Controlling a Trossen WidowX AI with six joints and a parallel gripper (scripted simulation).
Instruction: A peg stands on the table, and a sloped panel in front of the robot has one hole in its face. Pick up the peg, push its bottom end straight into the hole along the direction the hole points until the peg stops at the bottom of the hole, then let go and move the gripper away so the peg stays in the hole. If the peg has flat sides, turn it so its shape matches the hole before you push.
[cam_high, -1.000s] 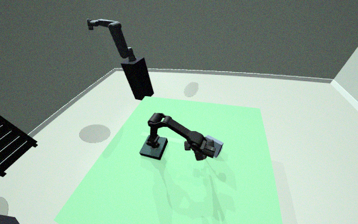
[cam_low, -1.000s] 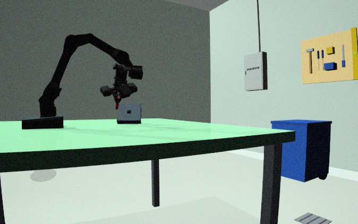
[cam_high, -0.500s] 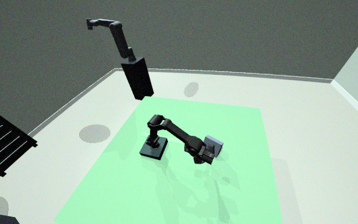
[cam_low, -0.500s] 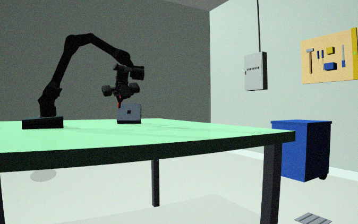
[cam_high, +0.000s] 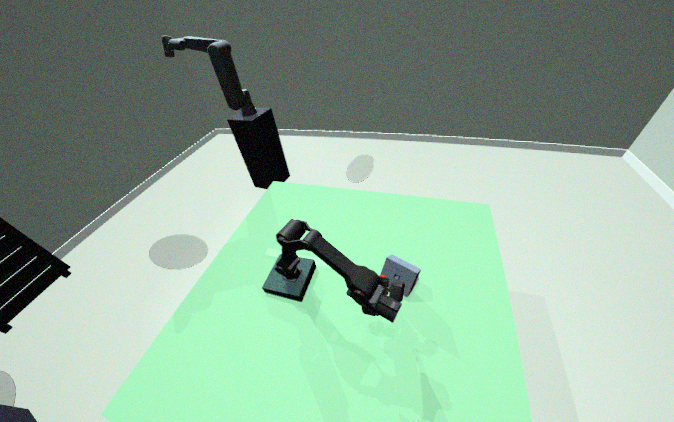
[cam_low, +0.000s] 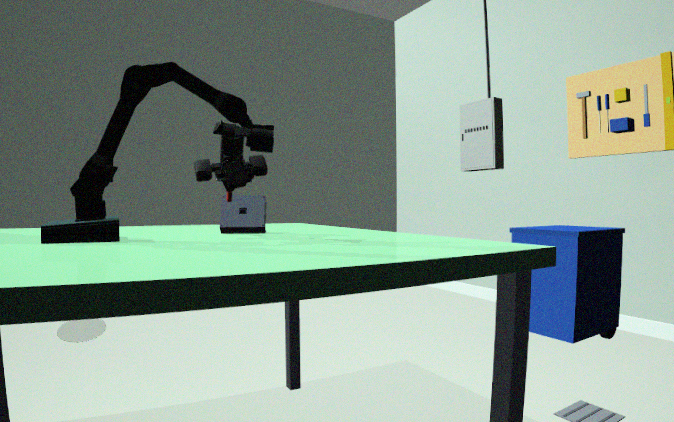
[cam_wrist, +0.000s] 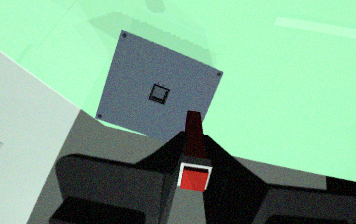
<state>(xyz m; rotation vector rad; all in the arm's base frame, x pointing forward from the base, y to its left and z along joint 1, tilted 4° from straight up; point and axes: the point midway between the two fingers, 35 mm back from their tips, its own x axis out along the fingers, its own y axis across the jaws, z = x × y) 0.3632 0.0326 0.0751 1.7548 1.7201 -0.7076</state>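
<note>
Right now the panel is 8 cm to the left of my gripper tip, 7 cm below it and 5 cm ahead of it. Also, from my gripper tip: red square peg: 1 cm to the right, 1 cm above.
</note>
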